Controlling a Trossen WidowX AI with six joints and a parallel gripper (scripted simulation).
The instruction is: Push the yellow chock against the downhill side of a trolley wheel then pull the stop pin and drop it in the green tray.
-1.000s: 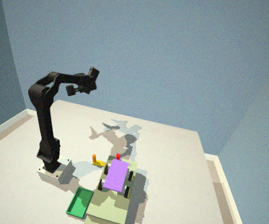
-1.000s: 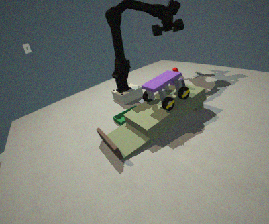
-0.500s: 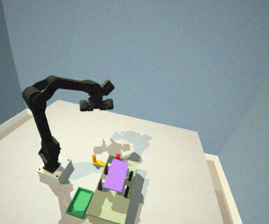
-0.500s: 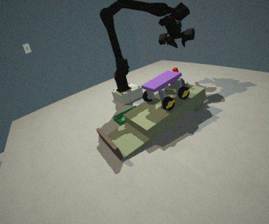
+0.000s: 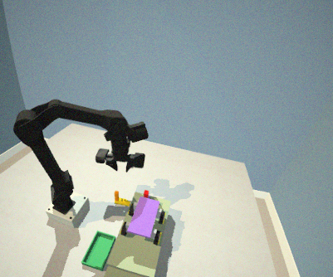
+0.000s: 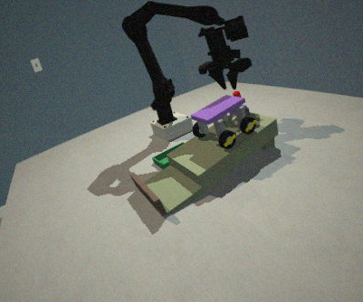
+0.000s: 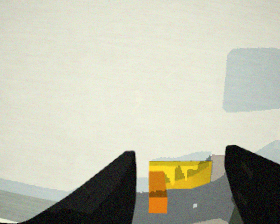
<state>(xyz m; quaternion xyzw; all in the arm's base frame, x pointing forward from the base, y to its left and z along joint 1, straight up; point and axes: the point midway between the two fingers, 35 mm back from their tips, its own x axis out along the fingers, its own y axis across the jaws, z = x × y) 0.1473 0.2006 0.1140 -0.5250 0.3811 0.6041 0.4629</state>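
My gripper tip is now 110 mm above the yellow chock, 60 mm to the left of it and 30 mm short of it. From my gripper tip the other things lie so: trolley (170 mm ahead, 160 mm to the right, 20 mm below); pale green ramp (170 mm to the right, 170 mm ahead, 90 mm below); red-headed stop pin (140 mm ahead, 70 mm to the right).
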